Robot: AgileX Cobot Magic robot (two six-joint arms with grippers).
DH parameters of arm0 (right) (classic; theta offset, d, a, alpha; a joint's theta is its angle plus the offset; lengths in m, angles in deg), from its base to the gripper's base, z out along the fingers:
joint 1: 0 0.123 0 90
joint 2: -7.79 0 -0.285 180
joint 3: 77.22 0 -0.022 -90
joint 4: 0 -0.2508 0 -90
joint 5: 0 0 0.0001 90
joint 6: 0 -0.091 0 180
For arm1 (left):
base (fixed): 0 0 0 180
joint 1: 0 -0.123 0 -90
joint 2: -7.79 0 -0.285 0
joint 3: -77.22 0 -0.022 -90
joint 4: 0 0.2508 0 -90
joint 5: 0 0 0.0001 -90
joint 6: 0 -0.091 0 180
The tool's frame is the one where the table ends.
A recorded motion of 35 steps. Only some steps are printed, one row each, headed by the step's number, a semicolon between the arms.
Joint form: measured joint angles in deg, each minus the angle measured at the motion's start. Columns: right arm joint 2, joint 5, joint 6, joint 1, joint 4, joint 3; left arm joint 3, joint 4, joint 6, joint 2, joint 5, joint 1.
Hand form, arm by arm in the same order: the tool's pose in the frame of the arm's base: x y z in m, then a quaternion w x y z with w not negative. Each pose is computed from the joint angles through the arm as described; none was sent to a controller.
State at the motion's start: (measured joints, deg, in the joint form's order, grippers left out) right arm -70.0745 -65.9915 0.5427 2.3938 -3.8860 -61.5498; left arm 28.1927 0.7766 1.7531 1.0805 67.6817 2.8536
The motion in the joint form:
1: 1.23 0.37 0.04 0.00 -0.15 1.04; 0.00 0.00 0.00 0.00 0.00 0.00
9: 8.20 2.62 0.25 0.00 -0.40 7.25; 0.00 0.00 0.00 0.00 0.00 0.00
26: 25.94 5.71 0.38 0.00 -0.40 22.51; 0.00 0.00 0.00 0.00 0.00 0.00
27: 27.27 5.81 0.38 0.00 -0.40 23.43; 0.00 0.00 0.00 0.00 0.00 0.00
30: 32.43 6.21 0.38 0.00 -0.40 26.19; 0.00 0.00 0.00 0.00 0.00 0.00
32: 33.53 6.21 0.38 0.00 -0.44 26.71; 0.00 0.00 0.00 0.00 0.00 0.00
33: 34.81 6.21 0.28 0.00 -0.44 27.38; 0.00 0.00 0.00 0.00 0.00 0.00
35: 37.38 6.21 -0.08 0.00 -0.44 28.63; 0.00 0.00 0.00 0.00 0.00 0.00
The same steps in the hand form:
1: 0.2179 0.0150 0.3228 0.18185 -0.01709 0.98248 0.03707; -0.0122 0.0018 0.2655 0.47382 0.00775 0.88050 -0.01231
9: 0.1891 0.0140 0.3180 0.20761 -0.01775 0.97727 0.03909; -0.0122 0.0018 0.2655 0.47382 0.00775 0.88050 -0.01231
26: 0.1196 0.0109 0.2900 0.25490 -0.01834 0.96599 0.03941; -0.0122 0.0018 0.2655 0.47382 0.00775 0.88050 -0.01231
27: 0.1150 0.0107 0.2880 0.25920 -0.01840 0.96484 0.03949; -0.0122 0.0018 0.2655 0.47382 0.00775 0.88050 -0.01231
30: 0.0985 0.0100 0.2836 0.28269 -0.01884 0.95819 0.03995; -0.0122 0.0018 0.2655 0.47382 0.00775 0.88050 -0.01231
32: 0.0951 0.0099 0.2828 0.28753 -0.01890 0.95673 0.04040; -0.0122 0.0018 0.2655 0.47382 0.00775 0.88050 -0.01231
33: 0.0911 0.0097 0.2814 0.29258 -0.01822 0.95520 0.04077; -0.0122 0.0018 0.2655 0.47382 0.00775 0.88050 -0.01231
35: 0.0833 0.0094 0.2788 0.30343 -0.01556 0.95180 0.04197; -0.0122 0.0018 0.2655 0.47382 0.00775 0.88050 -0.01231

